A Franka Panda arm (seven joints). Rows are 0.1 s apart.
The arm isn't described. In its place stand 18 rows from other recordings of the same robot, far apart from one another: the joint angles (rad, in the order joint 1, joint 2, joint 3, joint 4, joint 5, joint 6, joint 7), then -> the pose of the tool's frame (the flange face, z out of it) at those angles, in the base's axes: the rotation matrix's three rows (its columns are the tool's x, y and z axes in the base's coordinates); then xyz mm.
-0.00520 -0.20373 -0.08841 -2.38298 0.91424 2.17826 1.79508 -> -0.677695, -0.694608, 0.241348; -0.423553, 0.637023, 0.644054; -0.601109, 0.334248, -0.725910; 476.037, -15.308, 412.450
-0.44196 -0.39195 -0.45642 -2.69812 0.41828 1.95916 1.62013 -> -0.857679, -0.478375, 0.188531; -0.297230, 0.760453, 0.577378; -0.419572, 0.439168, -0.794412; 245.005, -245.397, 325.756
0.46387 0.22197 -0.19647 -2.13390 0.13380 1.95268 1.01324 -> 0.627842, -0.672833, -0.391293; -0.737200, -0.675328, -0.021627; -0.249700, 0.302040, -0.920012; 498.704, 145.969, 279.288
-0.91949 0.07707 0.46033 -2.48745 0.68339 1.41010 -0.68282 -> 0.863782, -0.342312, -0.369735; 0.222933, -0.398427, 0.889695; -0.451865, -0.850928, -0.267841; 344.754, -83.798, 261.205
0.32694 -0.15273 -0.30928 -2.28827 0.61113 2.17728 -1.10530 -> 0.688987, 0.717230, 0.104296; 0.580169, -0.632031, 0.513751; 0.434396, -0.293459, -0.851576; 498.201, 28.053, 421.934
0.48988 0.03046 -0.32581 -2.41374 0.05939 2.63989 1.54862 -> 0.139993, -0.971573, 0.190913; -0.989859, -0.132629, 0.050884; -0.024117, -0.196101, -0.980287; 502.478, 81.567, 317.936
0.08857 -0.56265 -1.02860 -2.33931 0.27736 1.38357 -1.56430 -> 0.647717, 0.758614, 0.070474; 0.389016, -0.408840, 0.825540; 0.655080, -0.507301, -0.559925; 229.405, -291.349, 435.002
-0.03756 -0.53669 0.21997 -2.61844 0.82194 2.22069 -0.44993 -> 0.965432, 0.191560, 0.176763; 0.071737, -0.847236, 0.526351; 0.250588, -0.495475, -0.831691; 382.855, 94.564, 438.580
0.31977 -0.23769 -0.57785 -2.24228 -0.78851 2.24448 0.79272 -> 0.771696, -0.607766, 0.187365; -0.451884, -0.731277, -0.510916; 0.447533, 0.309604, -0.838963; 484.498, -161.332, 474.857
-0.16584 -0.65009 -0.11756 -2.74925 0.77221 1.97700 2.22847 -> -0.918967, -0.348358, 0.184786; -0.142143, 0.729734, 0.668793; -0.367824, 0.588333, -0.720118; 330.133, -47.564, 412.629
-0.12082 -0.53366 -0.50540 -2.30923 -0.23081 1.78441 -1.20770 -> 0.763693, 0.645199, -0.022186; 0.645505, -0.762628, 0.041505; 0.009859, -0.046018, -0.998892; 305.680, -271.999, 512.522
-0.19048 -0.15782 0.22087 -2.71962 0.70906 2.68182 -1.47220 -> 0.603428, 0.772319, 0.198488; 0.726594, -0.635081, 0.262171; 0.328535, -0.013981, -0.944388; 405.319, -10.989, 281.361
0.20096 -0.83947 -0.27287 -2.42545 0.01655 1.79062 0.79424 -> 0.700000, -0.690738, 0.181331; -0.713583, -0.666477, 0.215889; -0.028270, -0.280517, -0.959433; 318.655, -44.876, 584.386
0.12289 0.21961 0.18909 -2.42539 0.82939 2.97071 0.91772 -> 0.189171, -0.933301, 0.305226; -0.957536, -0.106456, 0.267941; -0.217577, -0.342951, -0.913808; 493.800, 107.718, 241.225
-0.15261 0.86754 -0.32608 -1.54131 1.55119 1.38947 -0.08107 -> 0.687749, -0.690401, 0.224386; -0.248879, 0.066124, 0.966275; -0.681954, -0.720399, -0.126349; 646.644, -155.560, 184.351
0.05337 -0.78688 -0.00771 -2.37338 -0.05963 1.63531 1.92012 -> -0.295576, -0.953939, 0.051336; -0.954707, 0.293035, -0.051626; 0.034205, -0.064270, -0.997346; 312.840, 7.576, 588.556
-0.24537 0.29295 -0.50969 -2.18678 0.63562 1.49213 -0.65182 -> 0.863608, -0.483685, -0.142231; -0.159017, -0.529036, 0.833567; -0.478429, -0.697258, -0.533794; 371.643, -261.500, 247.972
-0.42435 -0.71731 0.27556 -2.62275 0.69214 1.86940 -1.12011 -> 0.755877, 0.643953, 0.118215; 0.540065, -0.715335, 0.443426; 0.370109, -0.271332, -0.888481; 344.881, 0.392, 466.249
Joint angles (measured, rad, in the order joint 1, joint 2, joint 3, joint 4, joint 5, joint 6, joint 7), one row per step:
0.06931 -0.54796 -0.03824 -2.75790 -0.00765 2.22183 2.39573
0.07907 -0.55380 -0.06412 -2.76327 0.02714 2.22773 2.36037
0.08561 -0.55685 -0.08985 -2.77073 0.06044 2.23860 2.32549
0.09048 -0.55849 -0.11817 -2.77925 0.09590 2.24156 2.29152
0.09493 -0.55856 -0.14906 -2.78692 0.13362 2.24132 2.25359
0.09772 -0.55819 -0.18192 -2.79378 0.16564 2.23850 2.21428
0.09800 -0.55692 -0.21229 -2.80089 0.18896 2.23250 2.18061
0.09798 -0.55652 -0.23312 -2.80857 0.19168 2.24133 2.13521
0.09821 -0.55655 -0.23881 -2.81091 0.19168 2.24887 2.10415
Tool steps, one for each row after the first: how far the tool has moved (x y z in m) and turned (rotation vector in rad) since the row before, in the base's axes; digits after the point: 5 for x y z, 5 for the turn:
-0.00094 -0.00383 0.00000 0.04133 -0.00517 0.00223
-0.00085 -0.00495 -0.00153 0.03951 -0.00668 -0.00099
-0.00197 -0.00611 -0.00330 0.04244 0.00248 -0.00670
-0.00212 -0.00679 -0.00385 0.04563 0.00429 -0.00673
-0.00235 -0.00788 -0.00401 0.04254 0.00425 -0.00516
-0.00297 -0.00782 -0.00474 0.03527 0.00776 -0.00518
-0.00171 -0.00602 -0.00340 0.01139 -0.01120 0.02298
-0.00003 -0.00179 -0.00059 0.00107 -0.01287 0.02359

